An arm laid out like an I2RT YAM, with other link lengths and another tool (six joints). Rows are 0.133 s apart.
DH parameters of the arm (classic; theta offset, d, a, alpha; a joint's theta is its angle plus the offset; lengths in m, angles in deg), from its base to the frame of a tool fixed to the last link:
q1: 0 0.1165 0.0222 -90
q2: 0 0 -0.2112 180
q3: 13.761 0 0.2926 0
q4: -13.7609 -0.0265 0.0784 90
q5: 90 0.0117 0 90
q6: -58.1 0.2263 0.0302 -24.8
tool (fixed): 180 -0.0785 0 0
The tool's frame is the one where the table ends.
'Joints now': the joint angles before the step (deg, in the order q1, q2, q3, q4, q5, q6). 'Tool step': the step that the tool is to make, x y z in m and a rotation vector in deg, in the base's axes. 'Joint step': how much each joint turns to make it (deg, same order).
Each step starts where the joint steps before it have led.
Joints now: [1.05 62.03 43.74 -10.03 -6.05 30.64]
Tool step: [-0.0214 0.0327 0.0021 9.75 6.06 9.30]
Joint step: [0.17 -2.95 1.96 -9.96 -12.89 3.88]
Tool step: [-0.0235 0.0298 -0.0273 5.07 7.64 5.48]
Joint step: [2.57 -1.10 -1.93 -5.56 -5.55 2.79]
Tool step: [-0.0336 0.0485 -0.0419 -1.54 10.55 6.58]
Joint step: [8.43 2.65 0.01 -7.46 1.33 1.36]
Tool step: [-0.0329 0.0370 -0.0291 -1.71 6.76 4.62]
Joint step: [7.85 1.65 -0.96 -3.25 1.76 2.92]
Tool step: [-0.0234 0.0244 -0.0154 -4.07 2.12 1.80]
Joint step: [7.69 1.09 -0.30 -1.08 5.61 3.56]
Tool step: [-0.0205 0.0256 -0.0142 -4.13 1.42 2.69]
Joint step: [7.45 3.54 1.36 -0.55 4.81 2.77]
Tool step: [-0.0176 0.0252 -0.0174 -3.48 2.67 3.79]
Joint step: [5.69 6.33 3.19 -0.90 1.84 1.21]
